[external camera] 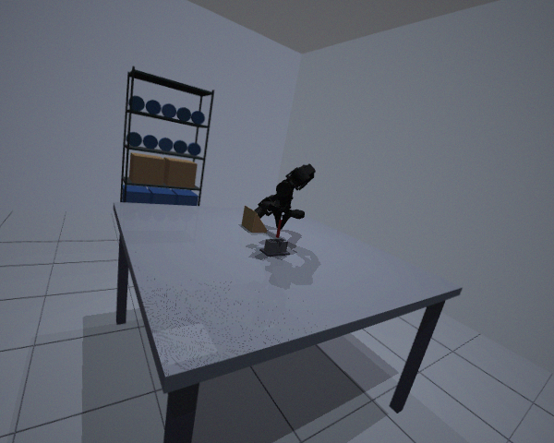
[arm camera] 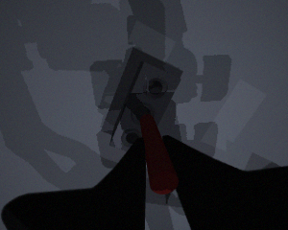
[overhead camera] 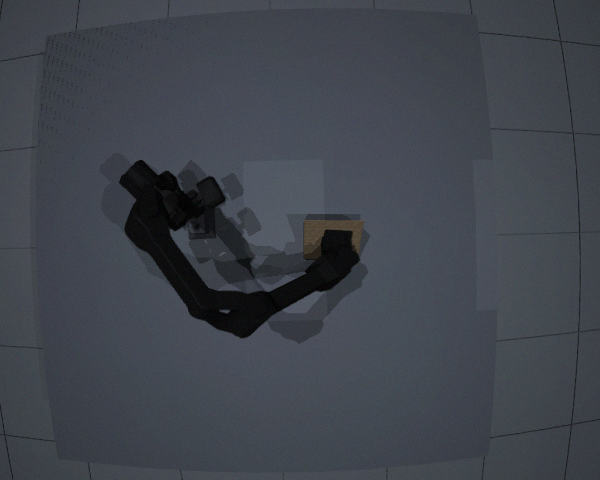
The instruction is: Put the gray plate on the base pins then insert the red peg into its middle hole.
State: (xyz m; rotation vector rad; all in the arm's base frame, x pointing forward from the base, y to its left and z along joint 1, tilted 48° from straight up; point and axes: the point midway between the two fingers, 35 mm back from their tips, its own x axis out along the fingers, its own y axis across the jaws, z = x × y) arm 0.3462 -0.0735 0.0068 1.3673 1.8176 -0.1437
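Right now my gripper tip is right at the red peg. From my gripper tip the other things lie so: dark base (100 mm below); then gray plate (70 mm below).
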